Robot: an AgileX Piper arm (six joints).
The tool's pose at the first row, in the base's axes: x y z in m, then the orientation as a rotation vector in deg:
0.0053 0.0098 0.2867 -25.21 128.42 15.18
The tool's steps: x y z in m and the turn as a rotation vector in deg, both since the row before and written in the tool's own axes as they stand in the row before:
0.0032 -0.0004 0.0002 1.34 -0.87 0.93
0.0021 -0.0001 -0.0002 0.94 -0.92 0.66
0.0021 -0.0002 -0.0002 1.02 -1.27 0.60
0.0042 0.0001 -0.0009 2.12 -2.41 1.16
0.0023 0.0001 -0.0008 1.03 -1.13 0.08
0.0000 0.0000 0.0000 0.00 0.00 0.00
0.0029 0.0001 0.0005 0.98 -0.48 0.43
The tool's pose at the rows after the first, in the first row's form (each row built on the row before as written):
0.0037 0.0088 0.2841 -23.27 127.87 14.29
0.0023 0.0082 0.2826 -21.85 127.17 13.72
0.0010 0.0076 0.2811 -20.39 126.10 13.08
-0.0021 0.0067 0.2783 -17.52 124.06 11.69
-0.0040 0.0063 0.2769 -16.67 123.00 10.75
-0.0040 0.0063 0.2769 -16.67 123.00 10.75
-0.0052 0.0061 0.2742 -15.57 122.64 9.99

